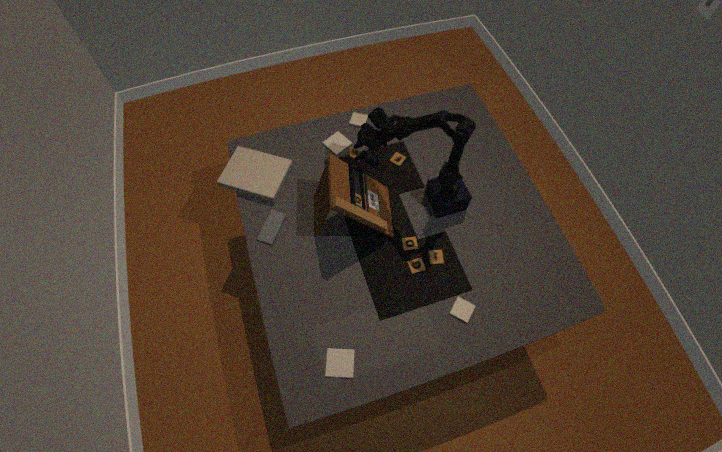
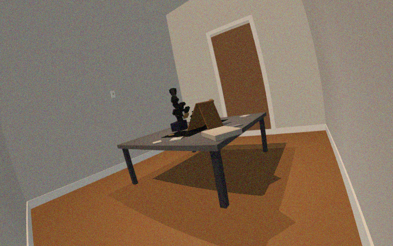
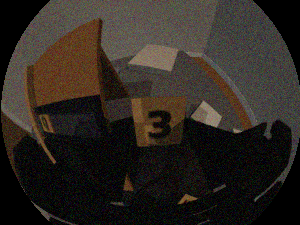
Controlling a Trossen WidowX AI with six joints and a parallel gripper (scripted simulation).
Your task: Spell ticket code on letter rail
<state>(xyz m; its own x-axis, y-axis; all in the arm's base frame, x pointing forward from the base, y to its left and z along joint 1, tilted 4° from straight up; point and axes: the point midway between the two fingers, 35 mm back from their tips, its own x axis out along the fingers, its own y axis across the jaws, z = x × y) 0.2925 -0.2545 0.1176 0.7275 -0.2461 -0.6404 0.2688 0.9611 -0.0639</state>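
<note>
The white ticket lies 1 cm behind my gripper tip, 19 cm to the left of it and 8 cm below it. Also, from my gripper tip: black mat: 12 cm behind, 26 cm to the left, 17 cm below; then grey slab: 41 cm ahead, 12 cm to the left, 17 cm below; then letter tile: 22 cm behind, 3 cm to the right, 17 cm below.
</note>
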